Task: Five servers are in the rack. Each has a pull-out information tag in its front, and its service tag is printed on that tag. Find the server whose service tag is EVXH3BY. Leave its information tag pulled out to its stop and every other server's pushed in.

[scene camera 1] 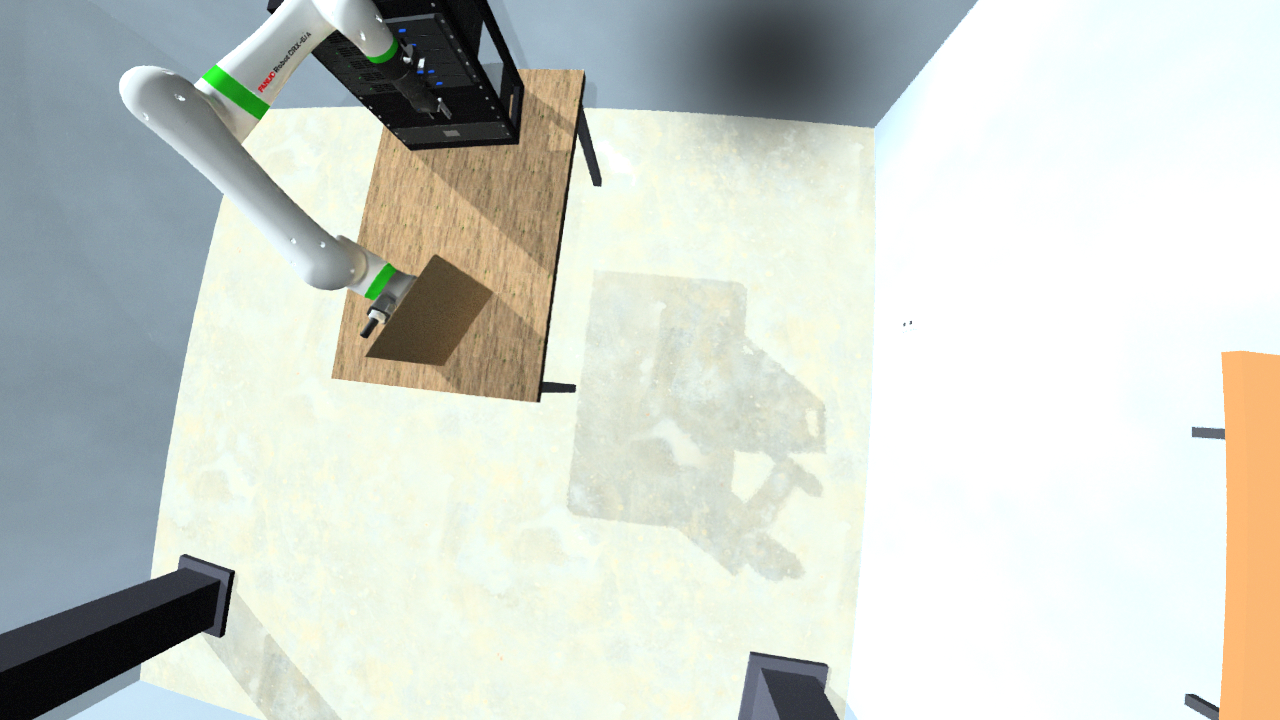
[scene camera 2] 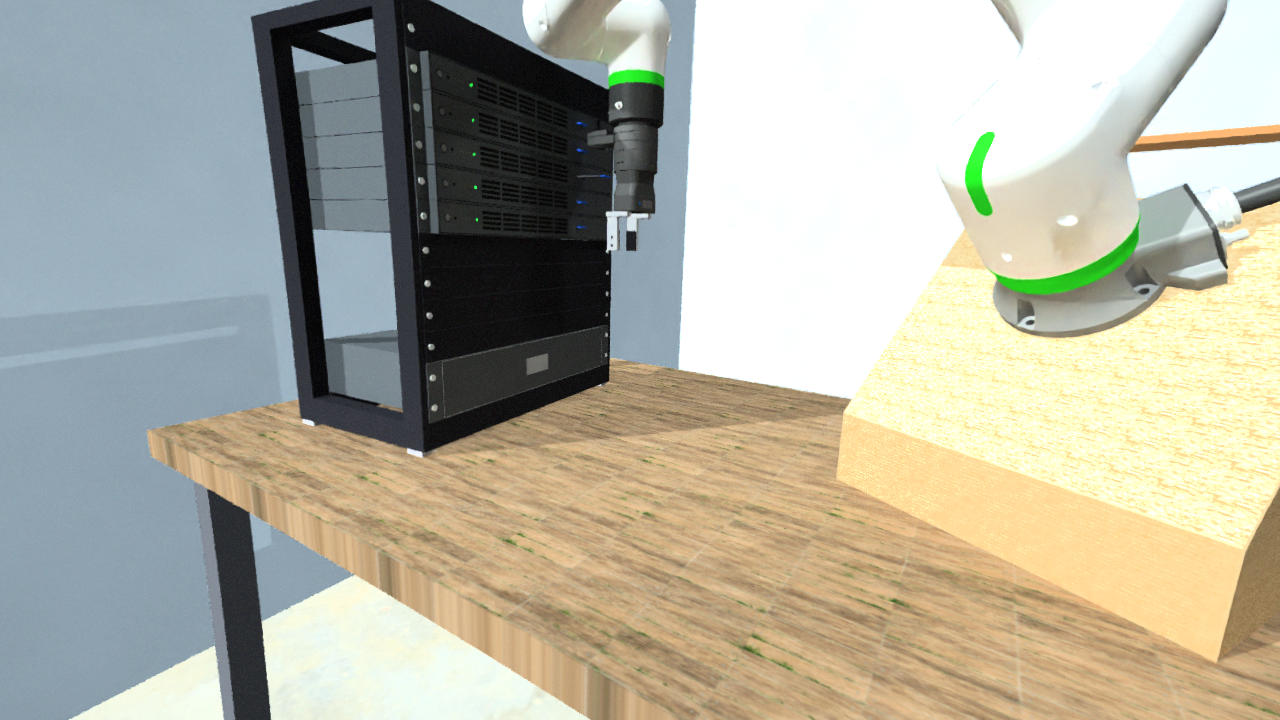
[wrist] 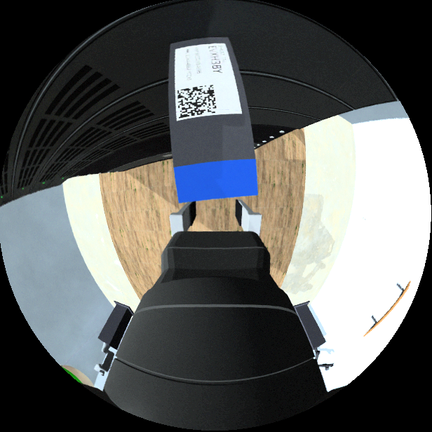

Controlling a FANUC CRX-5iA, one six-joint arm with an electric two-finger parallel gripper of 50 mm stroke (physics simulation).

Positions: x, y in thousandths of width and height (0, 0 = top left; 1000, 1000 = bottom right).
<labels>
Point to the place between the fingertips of my gripper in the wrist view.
At 499, 480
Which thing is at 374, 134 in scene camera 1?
A black rack.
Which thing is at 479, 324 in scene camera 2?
My gripper.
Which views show the black rack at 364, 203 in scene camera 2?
Scene camera 1, scene camera 2 and the wrist view: all of them.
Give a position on a black rack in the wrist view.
256, 265
</labels>
